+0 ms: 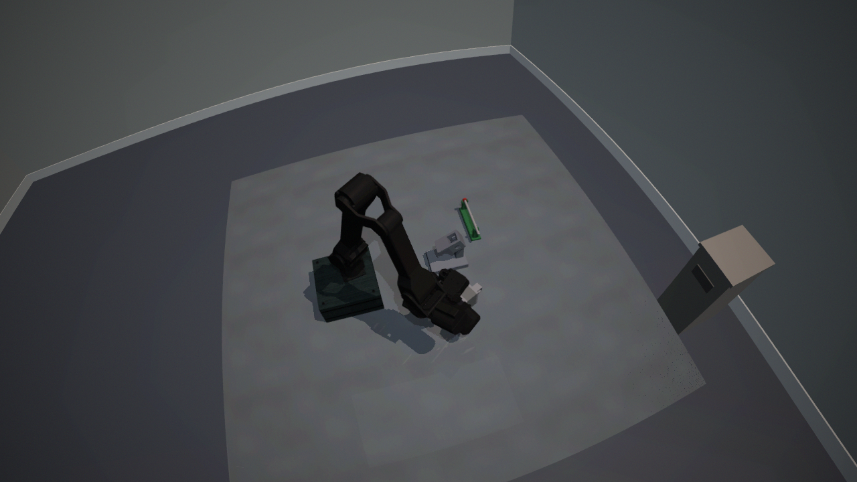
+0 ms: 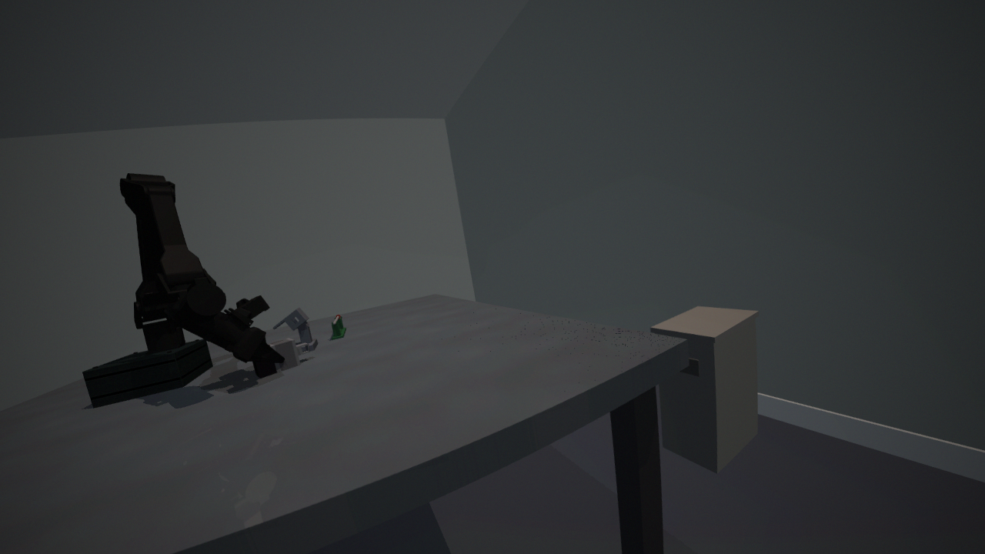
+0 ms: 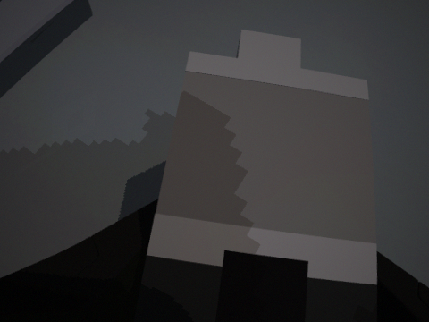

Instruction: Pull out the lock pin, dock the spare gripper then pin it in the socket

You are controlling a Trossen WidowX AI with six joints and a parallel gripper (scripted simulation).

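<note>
The grey mount is 4 cm ahead of my gripper tip, 15 cm to the left of it and 3 cm above it. Round my gripper tip: green pin rack 16 cm ahead, 25 cm to the left; then spare gripper 1 cm above.
</note>
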